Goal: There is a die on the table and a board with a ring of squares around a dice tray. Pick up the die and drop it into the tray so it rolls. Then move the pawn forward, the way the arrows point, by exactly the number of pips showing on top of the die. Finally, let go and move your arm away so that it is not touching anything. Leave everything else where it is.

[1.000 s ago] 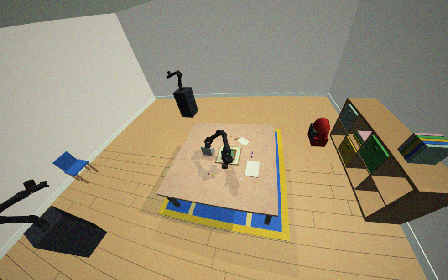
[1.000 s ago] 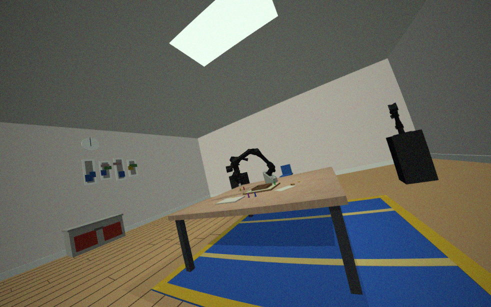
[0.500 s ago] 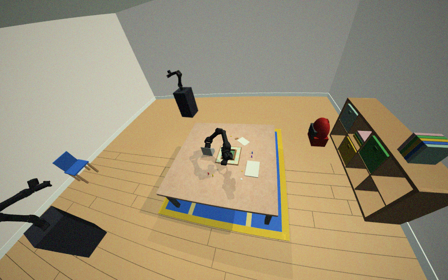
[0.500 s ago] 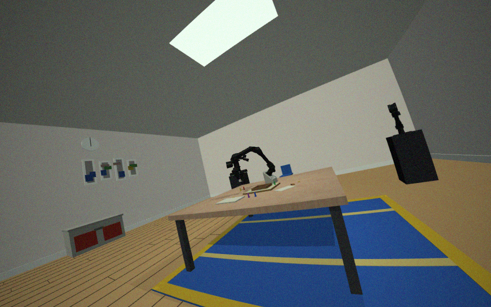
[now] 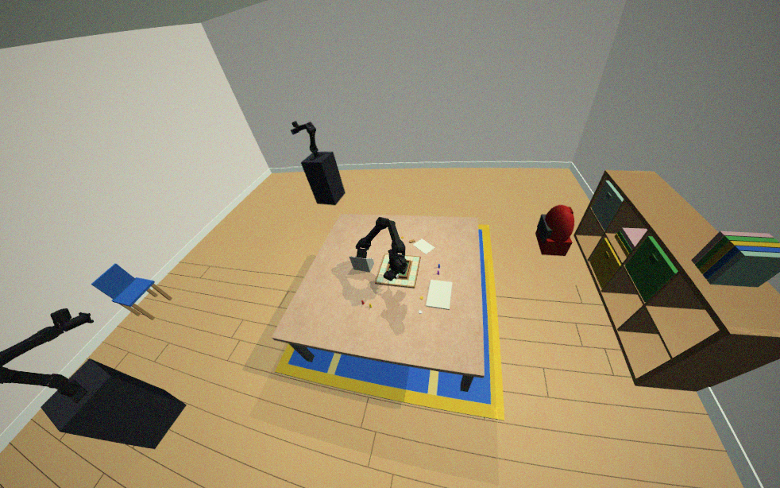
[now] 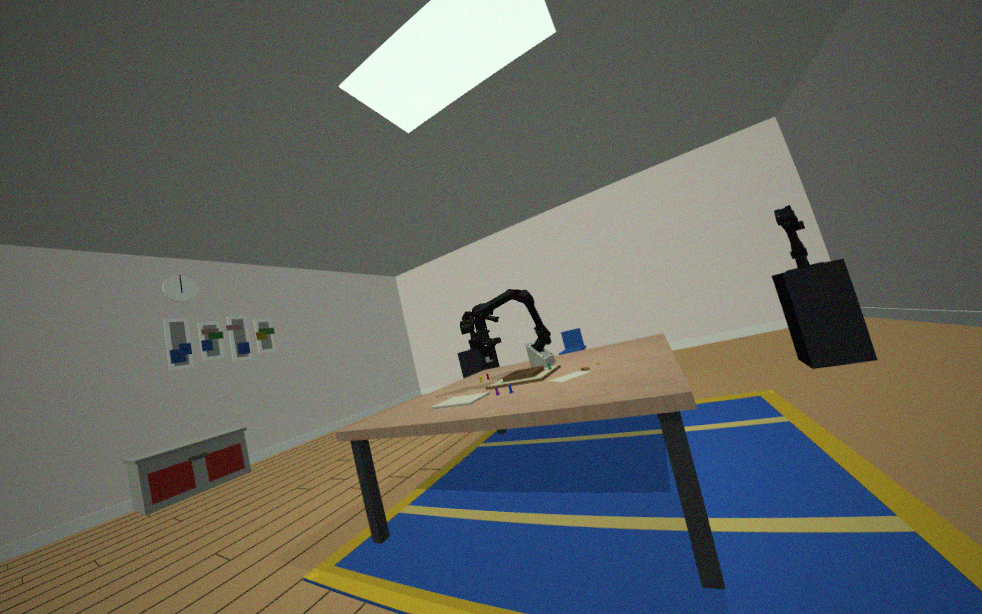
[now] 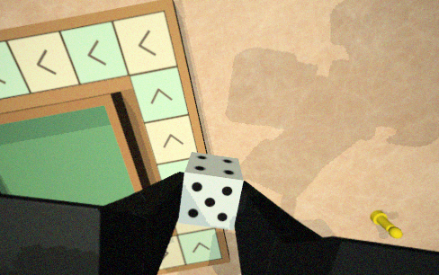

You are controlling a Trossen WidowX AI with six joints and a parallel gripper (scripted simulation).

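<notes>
The green pawn lies 260 mm to the left of my gripper tip, 120 mm behind it and 100 mm below it. From my gripper tip the other things lie so: green felt dice tray 150 mm to the left, 120 mm below, 40 mm behind; then white die right at my gripper tip.
</notes>
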